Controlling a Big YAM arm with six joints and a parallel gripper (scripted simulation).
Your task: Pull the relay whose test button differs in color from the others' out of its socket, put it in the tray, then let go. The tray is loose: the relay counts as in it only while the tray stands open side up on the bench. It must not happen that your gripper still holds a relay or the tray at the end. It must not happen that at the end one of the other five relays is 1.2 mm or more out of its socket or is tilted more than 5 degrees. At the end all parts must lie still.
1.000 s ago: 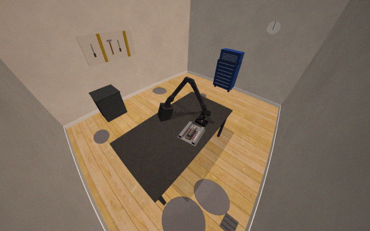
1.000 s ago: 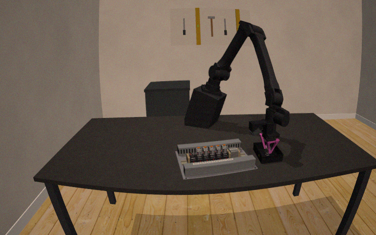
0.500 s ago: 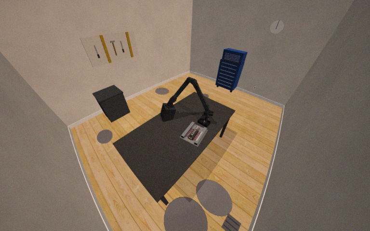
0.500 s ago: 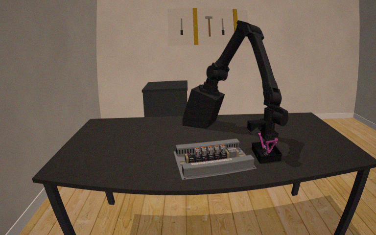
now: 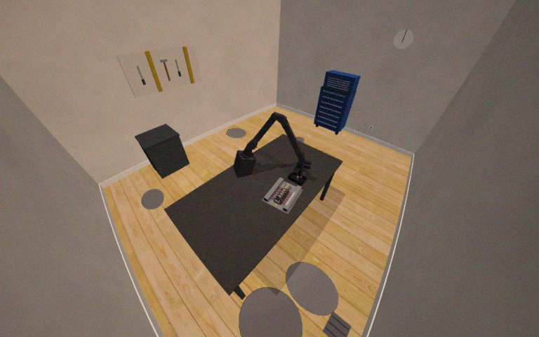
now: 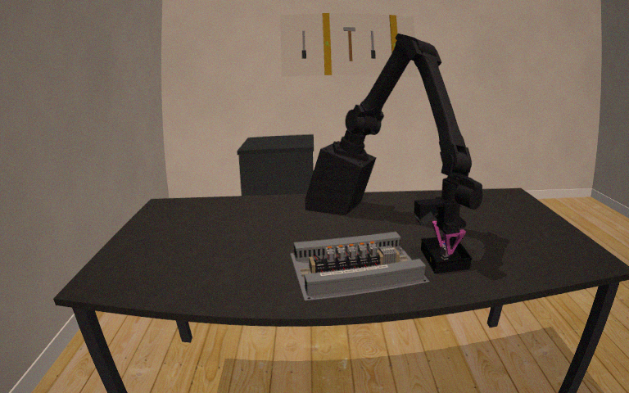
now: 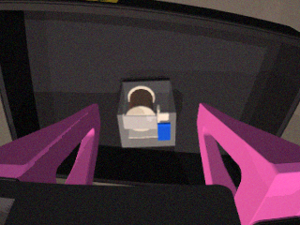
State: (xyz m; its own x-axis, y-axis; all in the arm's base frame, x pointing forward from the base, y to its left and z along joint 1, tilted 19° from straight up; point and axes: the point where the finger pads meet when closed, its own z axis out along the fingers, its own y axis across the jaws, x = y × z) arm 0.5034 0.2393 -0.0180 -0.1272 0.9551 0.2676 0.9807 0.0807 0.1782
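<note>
Now: the relay 10 mm below my hand. From my hand the other things lie so: black tray (20 mm below).
</note>
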